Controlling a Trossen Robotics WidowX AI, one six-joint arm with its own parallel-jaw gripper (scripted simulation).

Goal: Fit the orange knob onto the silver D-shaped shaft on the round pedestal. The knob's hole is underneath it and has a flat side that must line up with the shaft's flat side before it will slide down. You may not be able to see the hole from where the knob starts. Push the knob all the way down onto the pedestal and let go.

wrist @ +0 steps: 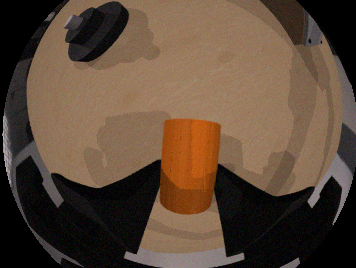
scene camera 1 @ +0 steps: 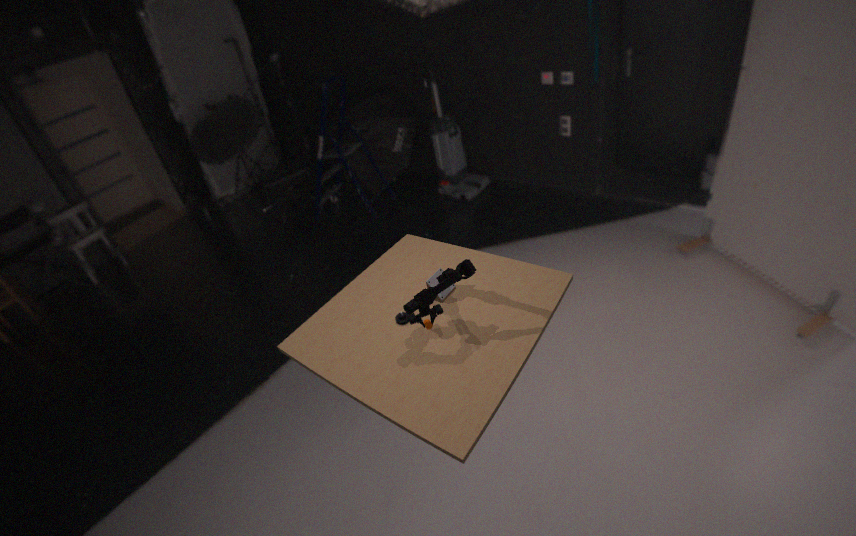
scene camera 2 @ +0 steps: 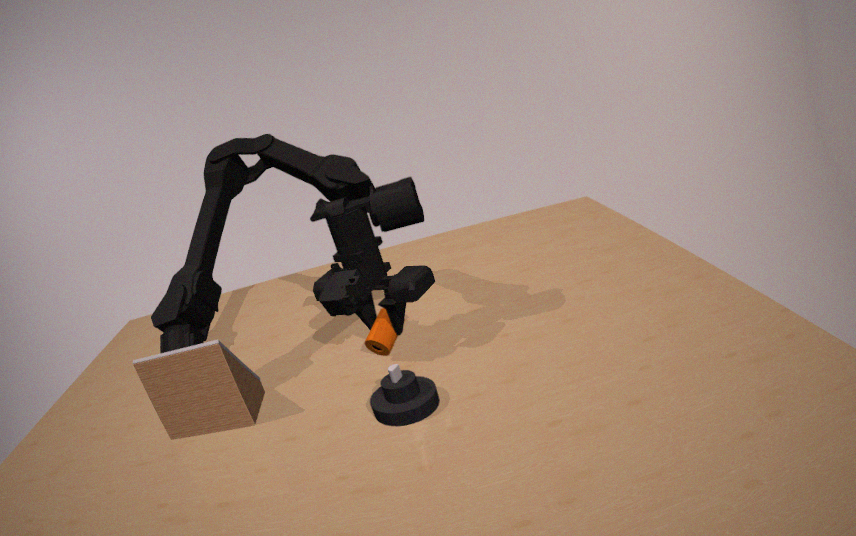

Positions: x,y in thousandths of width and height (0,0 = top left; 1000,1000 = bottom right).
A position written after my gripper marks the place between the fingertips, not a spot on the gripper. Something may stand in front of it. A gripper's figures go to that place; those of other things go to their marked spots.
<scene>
My gripper (wrist: 529,625) is 0.10 m from the lens. An orange knob (wrist: 535,554): 0.07 m from the lens. A round pedestal (wrist: 251,136) is 0.14 m from the lens. The marked spots on the round pedestal and the orange knob are 0.14 m apart.
</scene>
